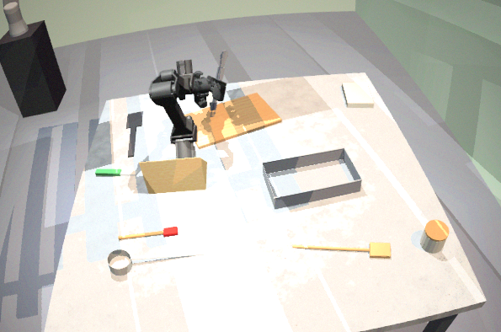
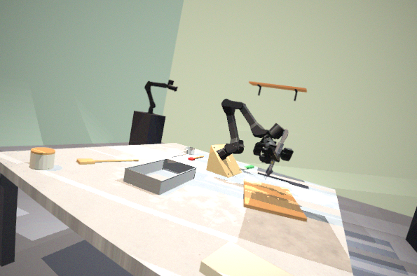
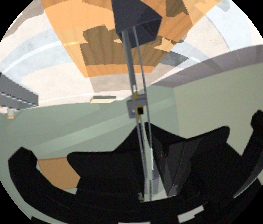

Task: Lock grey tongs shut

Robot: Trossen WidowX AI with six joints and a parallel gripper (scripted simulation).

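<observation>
Now: the wooden board 17 cm below my gripper tip. Also, from my gripper tip: black spatula (42 cm behind, 17 cm below, 3 cm to the left); green-handled tool (45 cm behind, 24 cm to the right, 17 cm below); grey roasting tin (43 cm to the right, 24 cm ahead, 15 cm below).
</observation>
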